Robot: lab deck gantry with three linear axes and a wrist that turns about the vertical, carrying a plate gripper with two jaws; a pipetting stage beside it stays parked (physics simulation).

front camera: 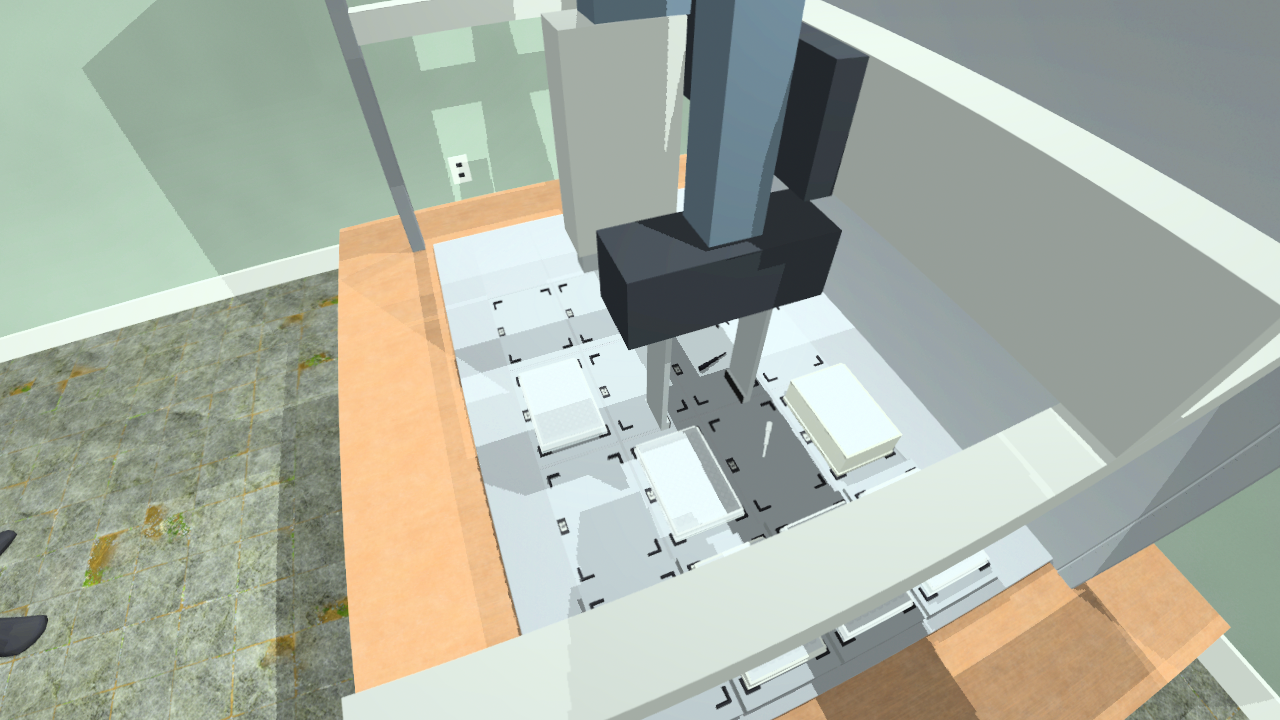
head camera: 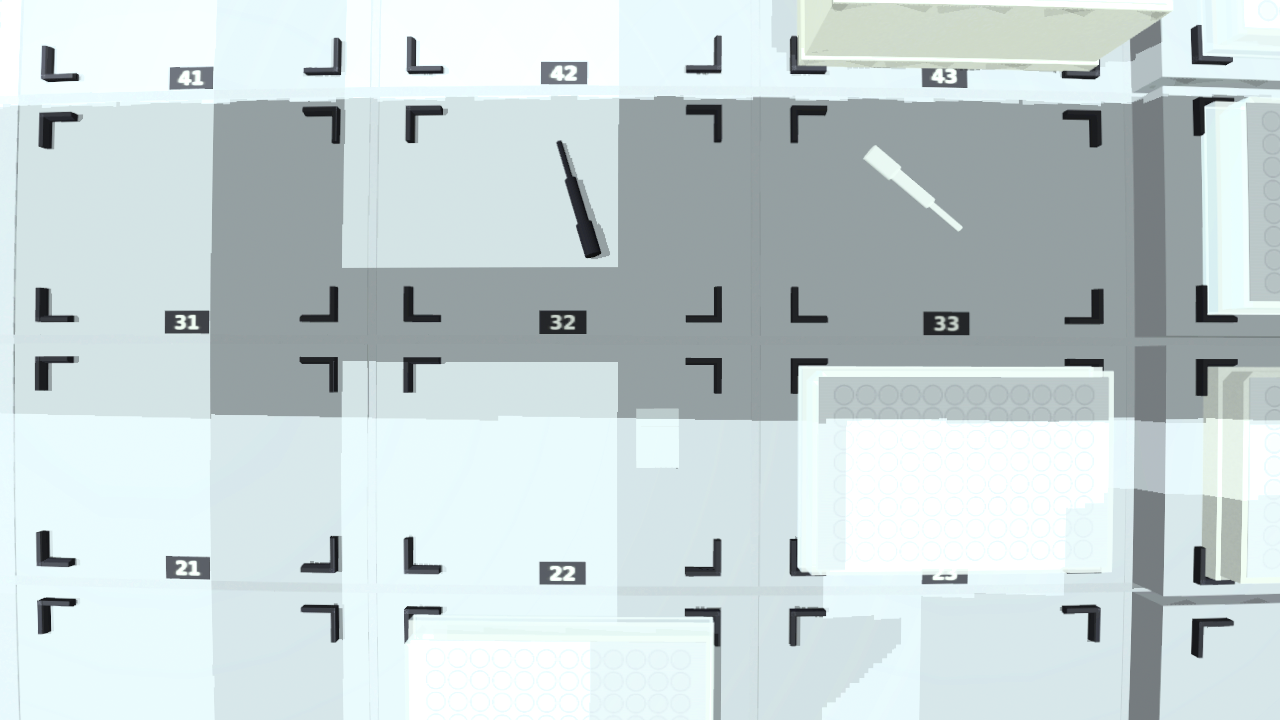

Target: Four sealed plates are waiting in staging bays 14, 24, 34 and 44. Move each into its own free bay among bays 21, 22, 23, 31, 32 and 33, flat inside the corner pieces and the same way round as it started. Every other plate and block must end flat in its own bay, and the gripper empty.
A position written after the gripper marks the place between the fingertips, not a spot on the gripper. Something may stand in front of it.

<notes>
In view: the gripper (front camera: 698, 401), a tall cream block (front camera: 849, 429) and a black pen-like tool (head camera: 585, 229).
</notes>
